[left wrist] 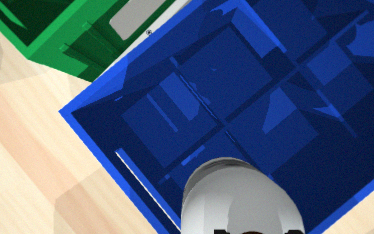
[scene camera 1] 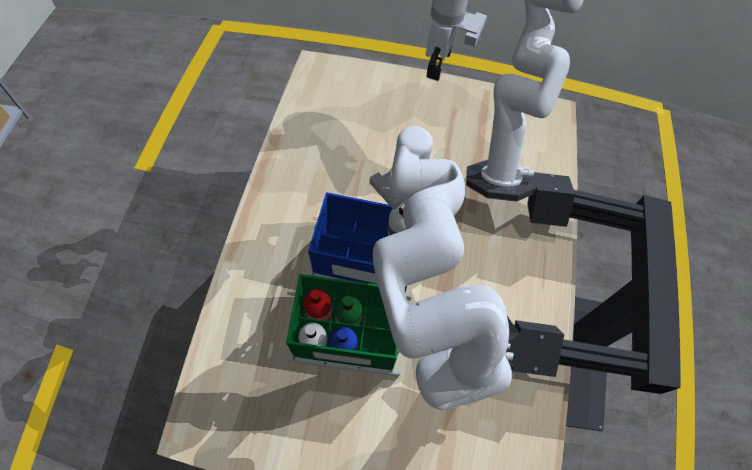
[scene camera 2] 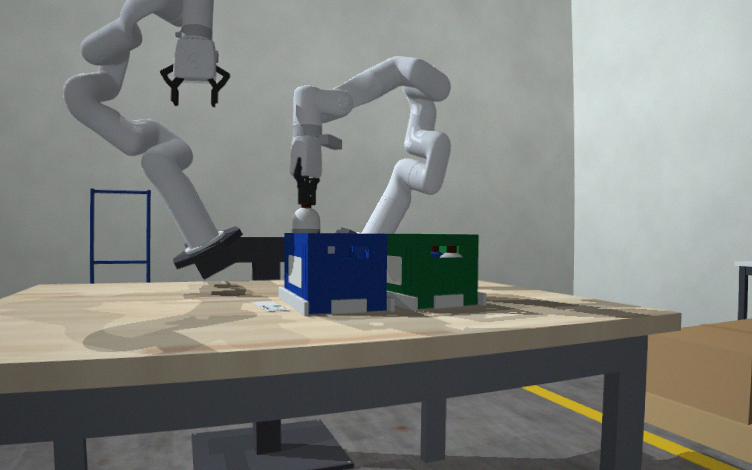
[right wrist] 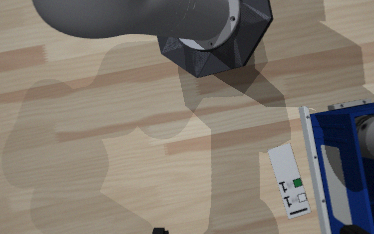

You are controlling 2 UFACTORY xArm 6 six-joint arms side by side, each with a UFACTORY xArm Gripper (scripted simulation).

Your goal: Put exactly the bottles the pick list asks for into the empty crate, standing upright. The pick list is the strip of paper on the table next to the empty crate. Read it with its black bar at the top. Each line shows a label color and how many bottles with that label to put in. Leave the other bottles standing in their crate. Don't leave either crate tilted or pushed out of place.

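Visible in the pictures: my left gripper; my right gripper, which scene camera 1 also shows; a blue crate; a green crate; a red bottle.
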